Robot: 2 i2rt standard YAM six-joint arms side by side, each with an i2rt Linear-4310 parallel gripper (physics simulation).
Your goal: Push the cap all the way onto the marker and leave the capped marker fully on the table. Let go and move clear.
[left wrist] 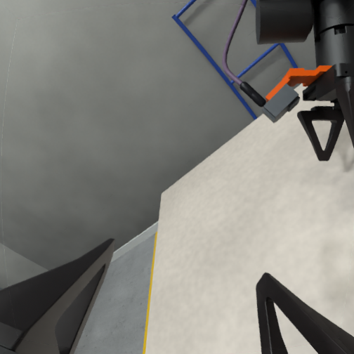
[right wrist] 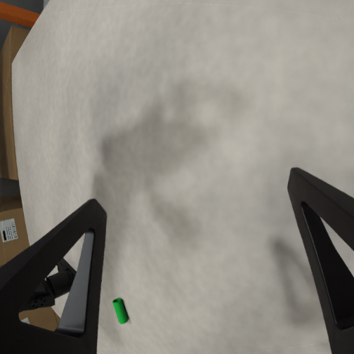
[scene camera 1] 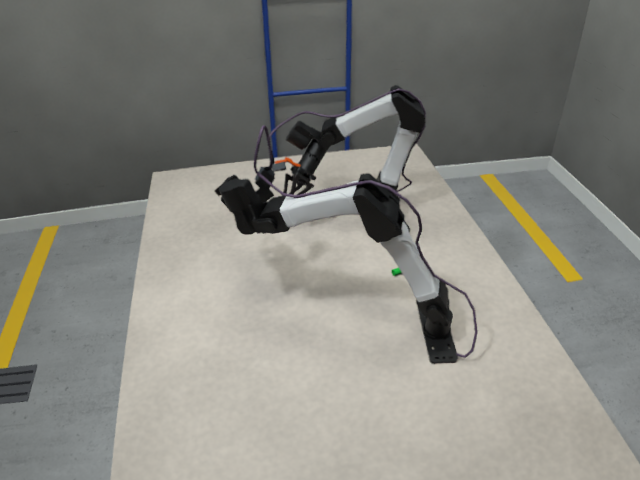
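Seen in the pictures: left arm's base, origin of its link: [scene camera 1: 436, 332].
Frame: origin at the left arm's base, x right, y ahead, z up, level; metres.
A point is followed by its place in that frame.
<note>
A small green cylinder [scene camera 1: 396, 271] @(x 0.219, y 0.075, z 0.017 m) [right wrist: 120, 311], which looks like the cap, lies on its side on the table [scene camera 1: 310, 392] @(x -0.167, y 0.325, z 0.000 m) [right wrist: 240, 125]. One end looks hollow in the right wrist view, and the left arm hides part of it in scene camera 1. I cannot make out a separate marker. My left gripper [left wrist: 189, 264] is open and empty, raised above the table; its fingers are not clear in scene camera 1. My right gripper [scene camera 1: 297, 189] [right wrist: 187, 192] is open and empty above the table, well away from the green cylinder.
The left arm [scene camera 1: 320, 205] @(x 0.056, y 0.292, z 0.362 m) crosses in front of the right arm [scene camera 1: 364, 114] @(x 0.502, y 0.154, z 0.374 m), with their grippers close together. The right arm's orange camera mount [left wrist: 300, 76] is near the left gripper. A blue ladder-like frame [scene camera 1: 310, 92] stands behind the table. Cardboard boxes [right wrist: 7, 100] show beyond the table edge.
</note>
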